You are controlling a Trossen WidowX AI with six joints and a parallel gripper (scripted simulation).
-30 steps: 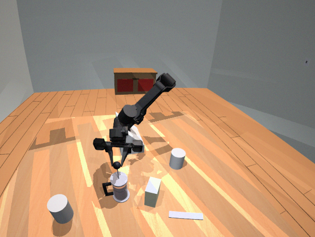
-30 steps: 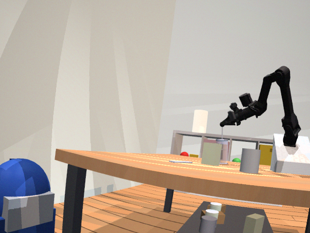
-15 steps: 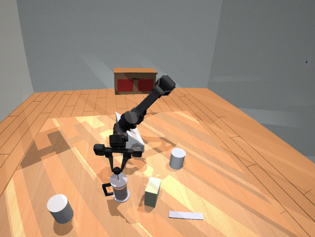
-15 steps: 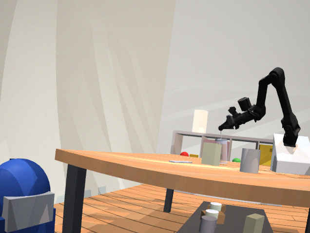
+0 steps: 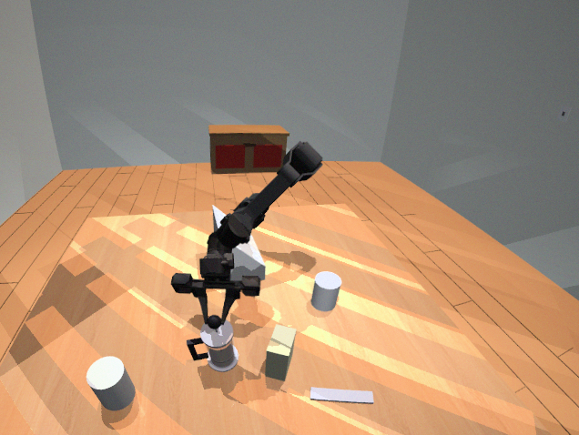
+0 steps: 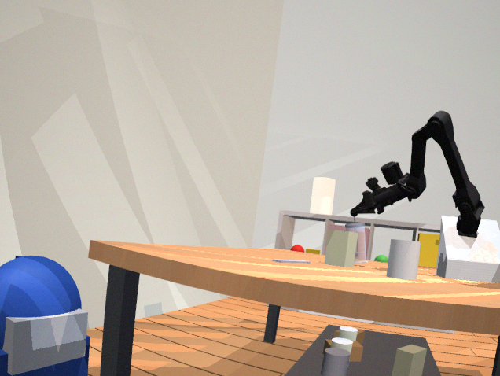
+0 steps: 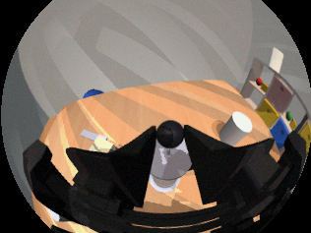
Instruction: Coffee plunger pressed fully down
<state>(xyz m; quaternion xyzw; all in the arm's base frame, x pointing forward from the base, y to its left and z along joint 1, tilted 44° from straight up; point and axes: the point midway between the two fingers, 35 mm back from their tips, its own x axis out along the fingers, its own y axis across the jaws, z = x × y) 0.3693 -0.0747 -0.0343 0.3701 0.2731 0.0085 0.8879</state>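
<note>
My gripper tip is 9 cm above the glass coffee press, 2 cm past it and 1 cm to the left of it.
</note>
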